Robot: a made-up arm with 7 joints. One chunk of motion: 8 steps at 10 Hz.
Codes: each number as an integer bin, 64 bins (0 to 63) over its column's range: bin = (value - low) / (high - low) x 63, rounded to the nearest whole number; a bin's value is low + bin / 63 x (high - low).
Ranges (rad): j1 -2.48..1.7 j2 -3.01..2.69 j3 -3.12..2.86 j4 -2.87..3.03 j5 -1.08..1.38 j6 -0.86..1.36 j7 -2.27..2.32
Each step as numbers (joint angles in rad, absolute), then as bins.
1 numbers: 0.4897 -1.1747 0.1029 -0.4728 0.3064 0.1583 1.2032
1 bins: 45 20 34 26 36 29 48
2 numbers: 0.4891 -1.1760 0.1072 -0.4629 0.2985 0.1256 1.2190
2 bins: 45 20 34 26 35 28 48
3 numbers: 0.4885 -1.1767 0.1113 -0.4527 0.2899 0.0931 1.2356
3 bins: 45 20 34 26 35 27 48
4 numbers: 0.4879 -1.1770 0.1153 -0.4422 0.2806 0.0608 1.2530
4 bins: 45 20 34 26 35 26 48
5 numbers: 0.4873 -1.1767 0.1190 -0.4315 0.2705 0.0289 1.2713
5 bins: 45 20 34 26 35 25 49
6 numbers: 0.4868 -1.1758 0.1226 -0.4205 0.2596 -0.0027 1.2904
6 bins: 45 20 34 26 34 24 49
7 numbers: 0.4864 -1.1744 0.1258 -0.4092 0.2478 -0.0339 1.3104
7 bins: 45 20 34 26 34 23 49
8 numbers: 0.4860 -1.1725 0.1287 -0.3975 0.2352 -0.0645 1.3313
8 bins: 45 20 34 26 34 23 49
